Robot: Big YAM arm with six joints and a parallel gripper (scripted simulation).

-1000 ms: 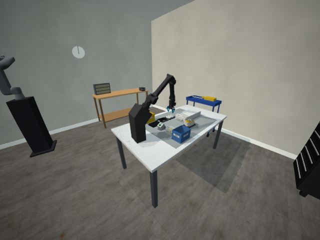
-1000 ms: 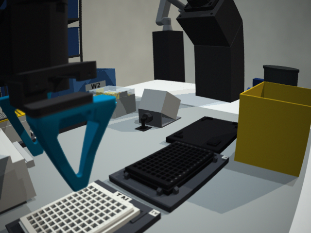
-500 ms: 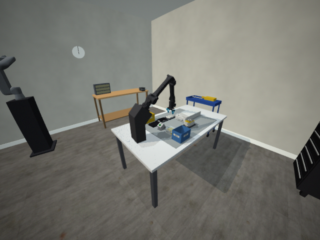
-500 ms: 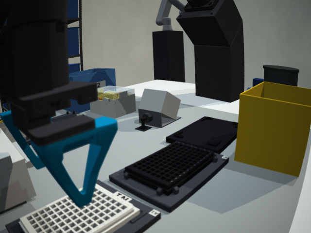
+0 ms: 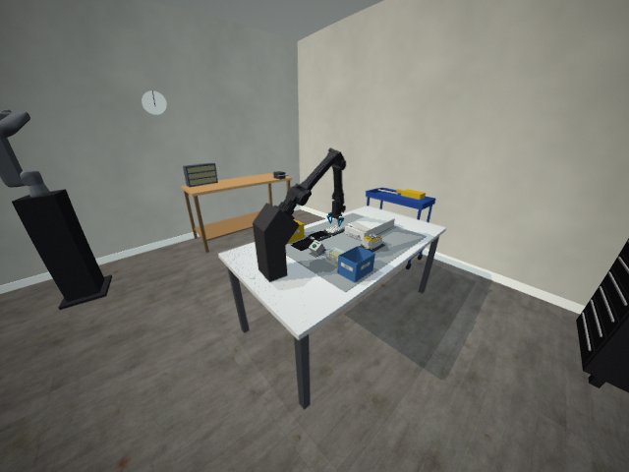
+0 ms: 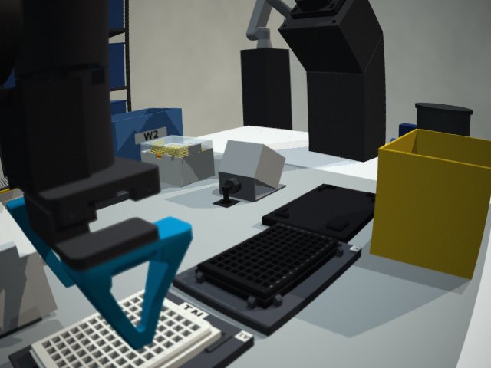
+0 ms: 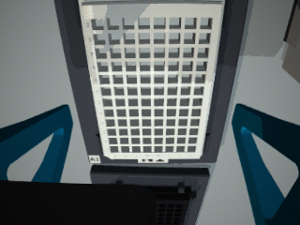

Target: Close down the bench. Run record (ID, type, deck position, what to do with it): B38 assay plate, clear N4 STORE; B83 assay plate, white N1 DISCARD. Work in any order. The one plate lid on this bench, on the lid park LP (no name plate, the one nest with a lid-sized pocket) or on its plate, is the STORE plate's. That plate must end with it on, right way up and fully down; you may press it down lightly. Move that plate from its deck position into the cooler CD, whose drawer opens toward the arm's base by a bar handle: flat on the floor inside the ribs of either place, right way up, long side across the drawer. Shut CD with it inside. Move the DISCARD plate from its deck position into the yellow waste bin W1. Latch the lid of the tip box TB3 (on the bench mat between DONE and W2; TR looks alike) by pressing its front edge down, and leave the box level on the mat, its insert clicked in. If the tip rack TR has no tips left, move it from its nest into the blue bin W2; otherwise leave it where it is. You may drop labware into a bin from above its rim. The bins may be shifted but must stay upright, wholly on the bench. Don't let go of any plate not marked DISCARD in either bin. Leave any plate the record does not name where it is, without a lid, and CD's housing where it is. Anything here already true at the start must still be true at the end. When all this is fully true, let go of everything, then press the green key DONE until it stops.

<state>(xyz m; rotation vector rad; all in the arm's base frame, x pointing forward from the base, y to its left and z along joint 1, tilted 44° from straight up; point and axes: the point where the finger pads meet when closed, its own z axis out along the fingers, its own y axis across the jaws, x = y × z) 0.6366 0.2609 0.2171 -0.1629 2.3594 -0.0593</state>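
The white plate lies 1 cm behind my hand and 4 cm below it. Also, from my hand: black plate (18 cm behind, 2 cm to the right, 4 cm below); then clear plate lid (11 cm ahead, 18 cm to the right, 4 cm below); then nest N1 (1 cm behind, 6 cm below).
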